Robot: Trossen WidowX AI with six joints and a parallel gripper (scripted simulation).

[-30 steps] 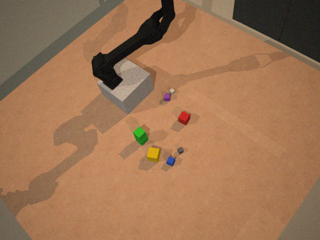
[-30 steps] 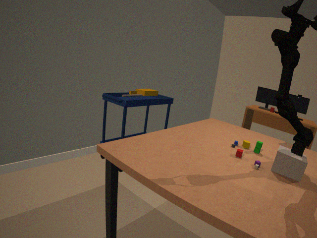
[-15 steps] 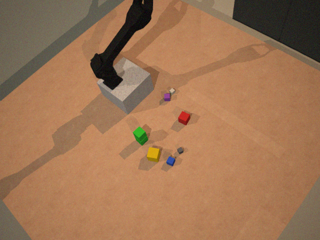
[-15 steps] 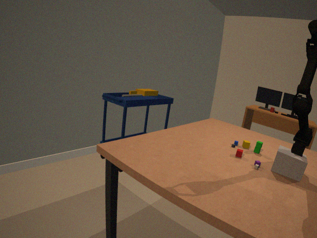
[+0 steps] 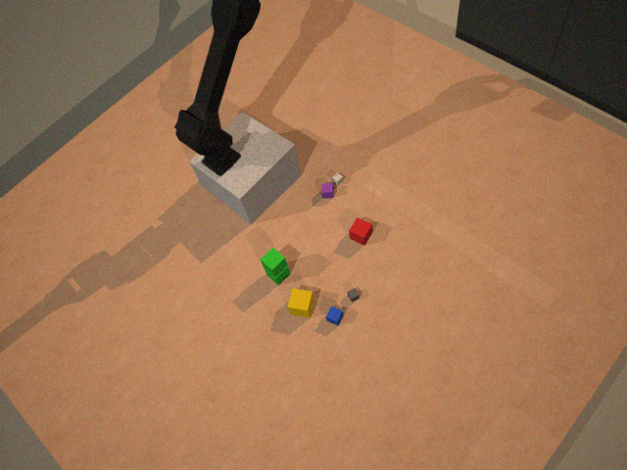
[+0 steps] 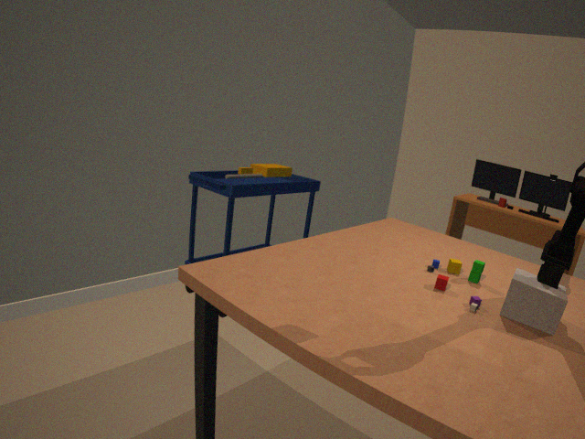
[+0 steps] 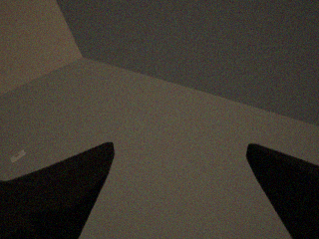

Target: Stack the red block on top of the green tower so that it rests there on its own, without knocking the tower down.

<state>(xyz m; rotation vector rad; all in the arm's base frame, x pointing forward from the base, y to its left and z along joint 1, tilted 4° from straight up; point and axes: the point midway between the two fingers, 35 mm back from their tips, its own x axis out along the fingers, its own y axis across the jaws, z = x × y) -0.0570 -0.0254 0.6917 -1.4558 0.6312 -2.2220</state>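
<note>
My gripper tip is now 420 mm short of the red block, 170 mm to the right of it and 790 mm above it. Also, from my gripper tip: purple block (290 mm ahead, 200 mm to the left, 800 mm below); then yellow block (440 mm ahead, 30 mm to the right, 790 mm below); then blue block (500 mm ahead, 800 mm below).
</note>
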